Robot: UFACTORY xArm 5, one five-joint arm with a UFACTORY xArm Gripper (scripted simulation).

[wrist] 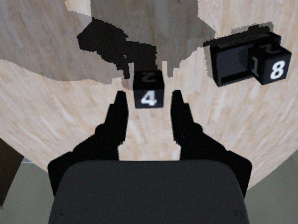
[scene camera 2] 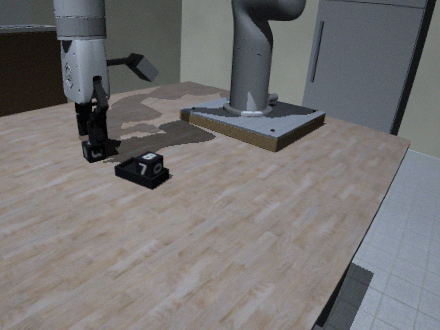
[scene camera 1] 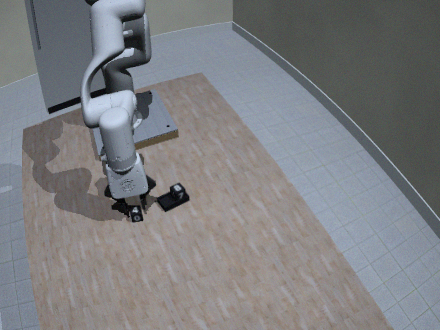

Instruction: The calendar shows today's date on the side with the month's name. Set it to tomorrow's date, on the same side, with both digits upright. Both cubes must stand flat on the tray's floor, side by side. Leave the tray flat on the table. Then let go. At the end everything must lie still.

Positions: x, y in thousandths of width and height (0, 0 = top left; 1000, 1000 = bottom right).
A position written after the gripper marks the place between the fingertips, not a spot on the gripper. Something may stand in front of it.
Note:
In view: the gripper (scene camera 1: 306, 629) and a tray (scene camera 2: 290, 517).
The tray shows as well in the wrist view (wrist: 770, 275). The gripper also shows in the wrist view (wrist: 502, 453).

